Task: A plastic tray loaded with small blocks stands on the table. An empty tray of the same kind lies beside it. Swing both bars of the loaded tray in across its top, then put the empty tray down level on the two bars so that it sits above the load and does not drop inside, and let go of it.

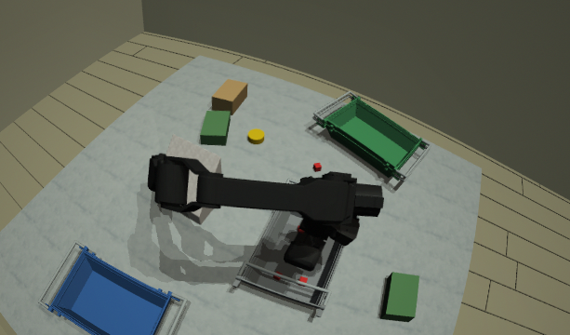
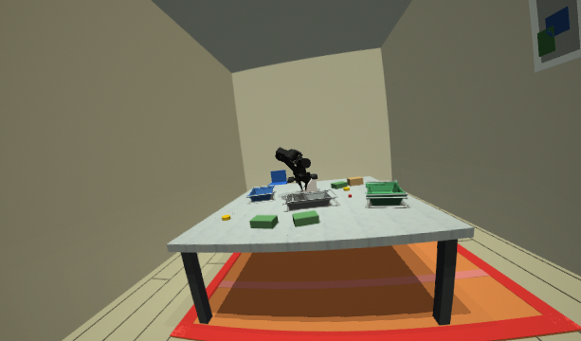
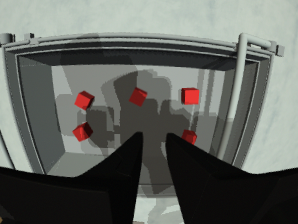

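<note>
My gripper tip is 32 cm past the blue tray, 39 cm to the left of it and 5 cm above it. From my gripper tip the other things lie so: tan block (50 cm behind, 42 cm to the left, 7 cm below); then red bit (4 cm behind, 6 cm to the right, 8 cm below); then red block (11 cm behind, 30 cm to the left, 9 cm below).
</note>
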